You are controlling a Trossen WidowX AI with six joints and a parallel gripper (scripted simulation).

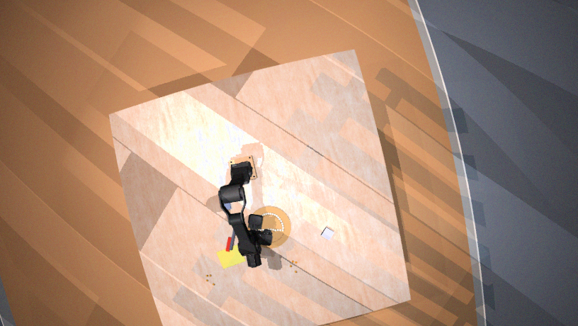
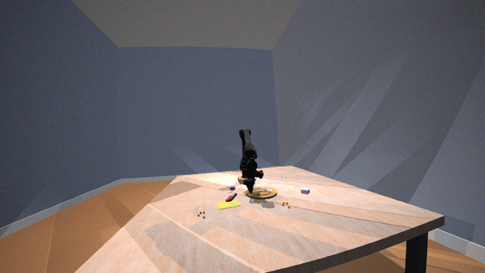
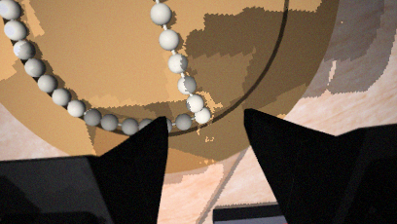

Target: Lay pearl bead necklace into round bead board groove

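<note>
My gripper tip is now 1 cm short of the round bead board, 6 cm to the right of it and 1 cm above it. The rest, counted from my gripper tip: blue block: 16 cm behind, 8 cm to the right, 1 cm below; then yellow note: 7 cm ahead, 17 cm to the right, 2 cm below; then red marker: 13 cm to the right, 1 cm below.
</note>
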